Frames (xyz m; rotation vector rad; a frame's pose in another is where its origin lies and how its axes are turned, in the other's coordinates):
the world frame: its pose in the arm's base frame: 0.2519 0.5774 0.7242 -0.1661 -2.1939 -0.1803
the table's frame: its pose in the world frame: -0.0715 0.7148 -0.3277 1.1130 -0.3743 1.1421
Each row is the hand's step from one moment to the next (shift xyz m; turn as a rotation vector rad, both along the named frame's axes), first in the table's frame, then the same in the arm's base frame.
Working: the table's frame: its pose in the arm's base frame: 0.6846 1.2121 0.9070 -0.7884 -1.8796 1.7366

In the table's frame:
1: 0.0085 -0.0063 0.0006 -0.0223 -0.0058 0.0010
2: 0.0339 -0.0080 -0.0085 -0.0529 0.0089 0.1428
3: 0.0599 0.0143 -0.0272 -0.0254 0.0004 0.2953
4: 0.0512 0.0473 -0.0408 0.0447 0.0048 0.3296
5: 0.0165 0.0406 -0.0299 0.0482 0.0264 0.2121
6: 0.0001 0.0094 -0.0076 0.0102 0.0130 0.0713
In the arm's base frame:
1: -0.0073 0.0051 0.0058 0.0150 -0.0162 0.0067
2: -0.0198 0.0290 0.0072 -0.0570 -0.1400 -0.0203
3: -0.0239 0.0613 -0.0144 -0.1810 -0.2331 -0.0280
4: -0.0050 0.0666 -0.0455 -0.2549 -0.2102 -0.0391
5: 0.0123 0.0347 -0.0382 -0.1758 -0.1211 -0.0492
6: 0.0060 0.0060 -0.0086 -0.0543 -0.0446 -0.0204

